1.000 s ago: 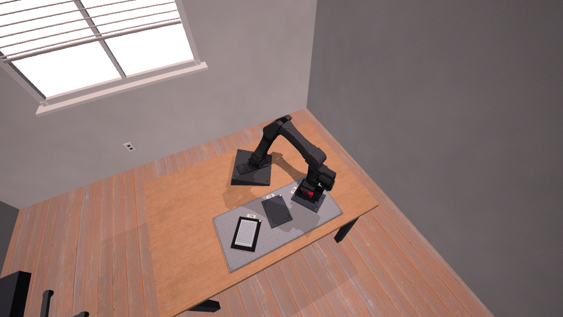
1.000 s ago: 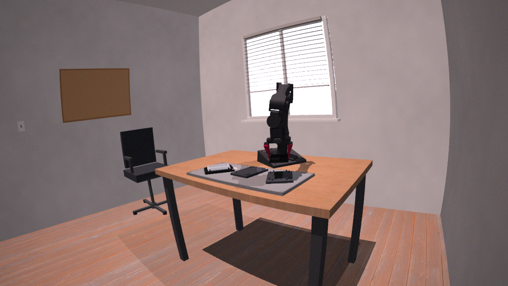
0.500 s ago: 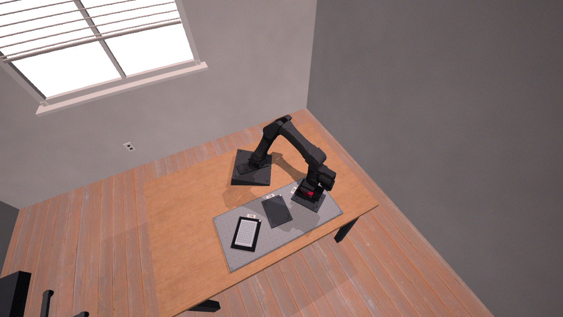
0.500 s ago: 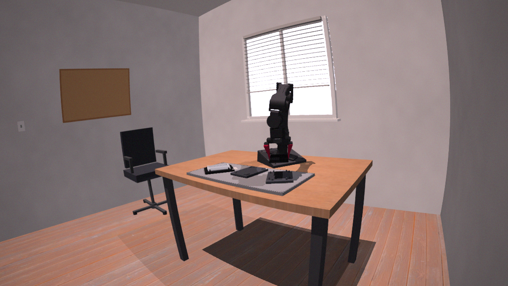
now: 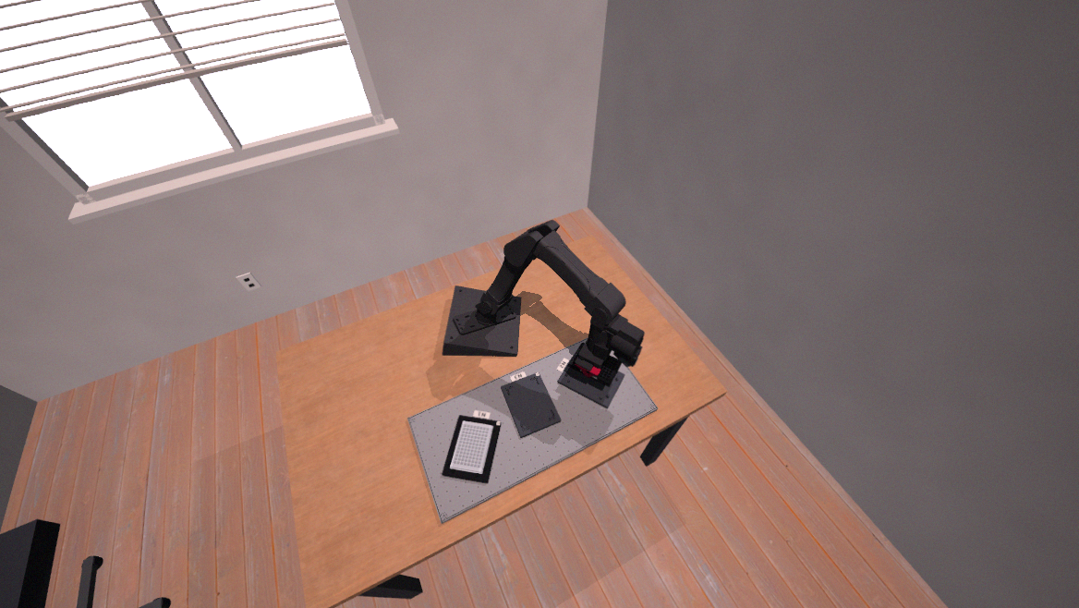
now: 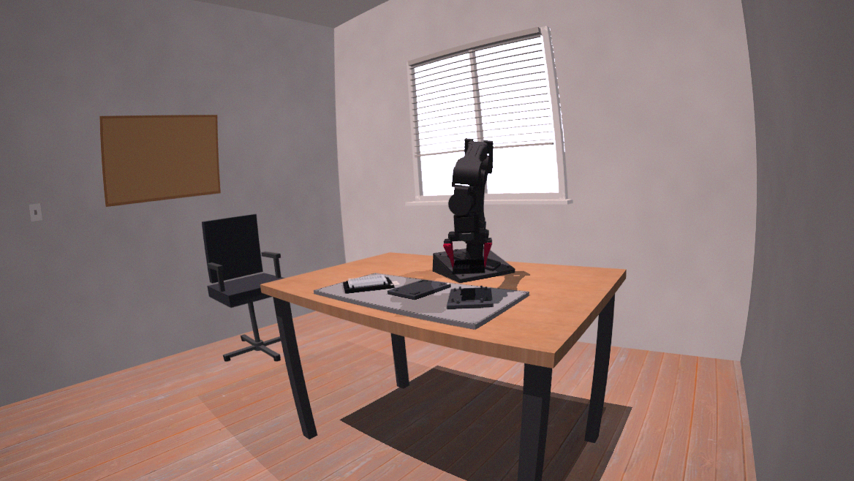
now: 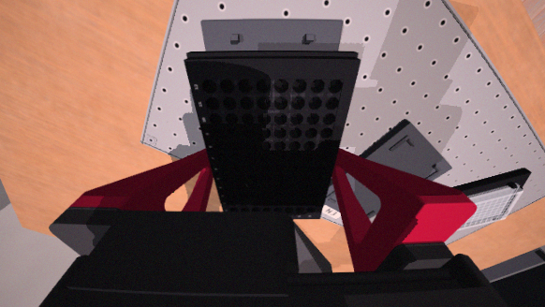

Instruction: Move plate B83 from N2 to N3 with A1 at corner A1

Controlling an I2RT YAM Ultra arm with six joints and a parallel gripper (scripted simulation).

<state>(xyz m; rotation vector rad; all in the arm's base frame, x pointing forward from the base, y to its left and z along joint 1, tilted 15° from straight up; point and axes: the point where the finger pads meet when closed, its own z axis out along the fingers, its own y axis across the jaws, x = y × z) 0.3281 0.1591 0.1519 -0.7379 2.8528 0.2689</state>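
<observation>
The black 96-well plate B83 lies right at my hand. Round my hand: N2 label (10 cm below, 8 cm behind, 5 cm to the right); plate nest N2 (9 cm below); dark landing nest N3 (20 cm to the right, 9 cm below, 2 cm behind).
</observation>
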